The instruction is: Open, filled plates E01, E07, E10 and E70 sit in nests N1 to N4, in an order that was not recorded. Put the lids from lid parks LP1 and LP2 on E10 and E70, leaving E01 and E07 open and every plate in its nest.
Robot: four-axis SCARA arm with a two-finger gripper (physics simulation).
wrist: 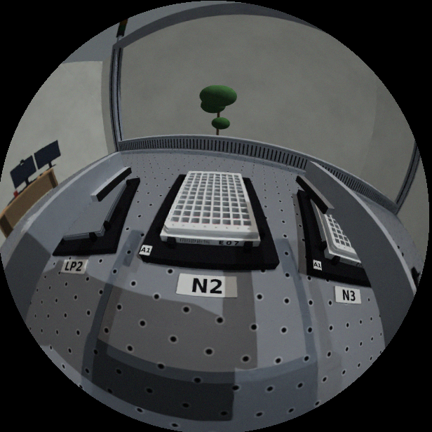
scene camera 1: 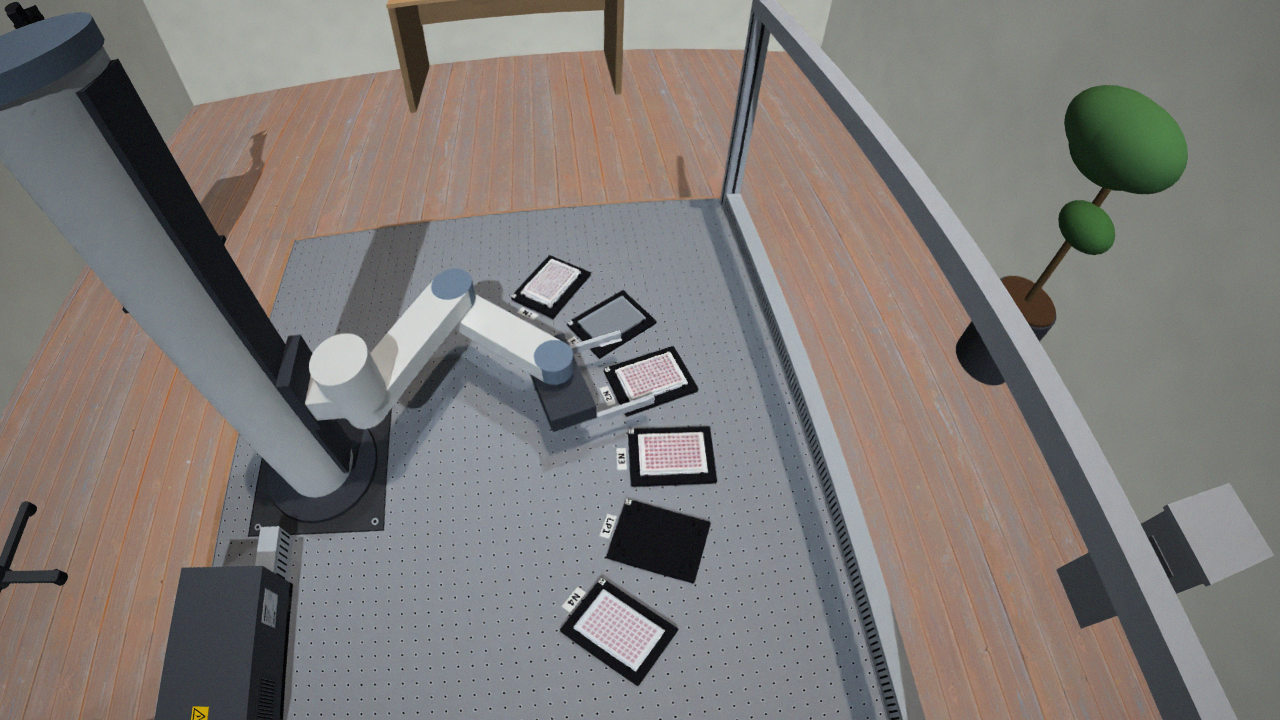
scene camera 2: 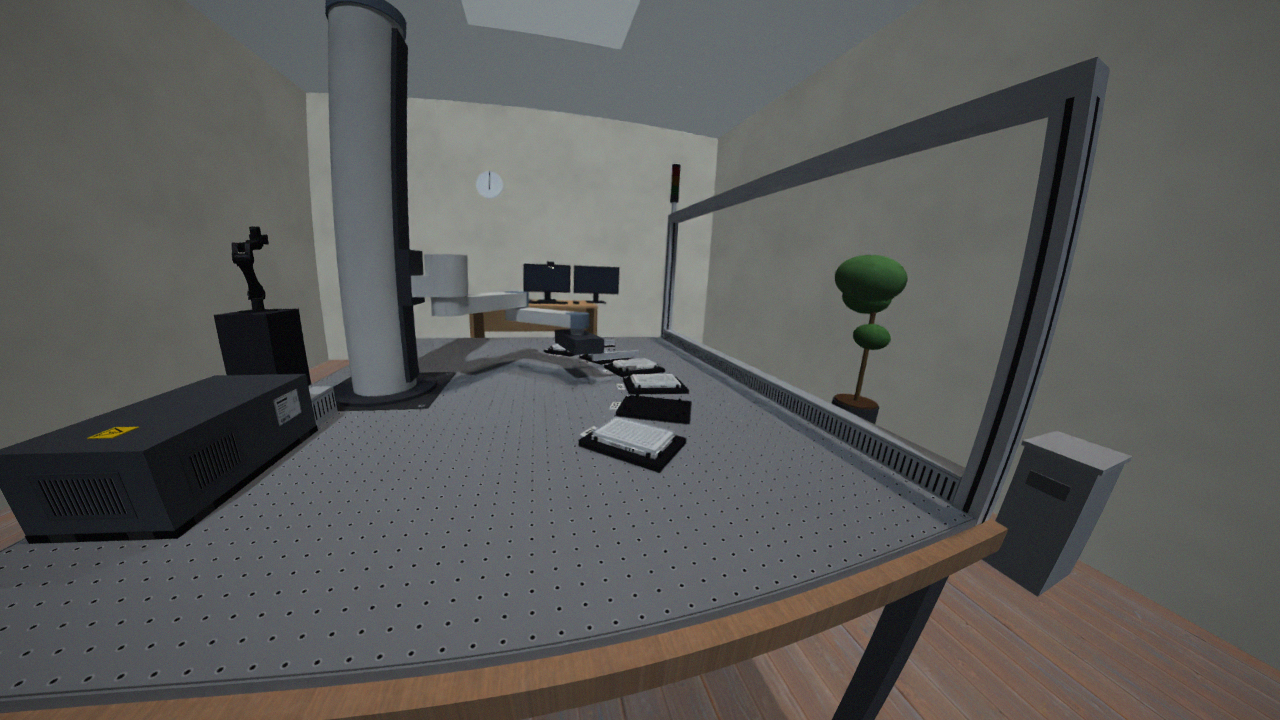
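My gripper is open and empty, its fingers spread in front of and above nest N2. The plate marked E07 sits open in N2. A clear grey lid lies in lid park LP2, left of N2 in the wrist view. Lid park LP1 is black and holds no lid. The N4 plate looks lidded and sits in its nest. The N3 plate looks open. The N1 plate is seated; its label is unreadable.
The arm's column stands left of the arc of nests. A dark control box sits at the near left. A grey-framed screen runs along the right side beyond the nests. N3 is beside the right finger in the wrist view.
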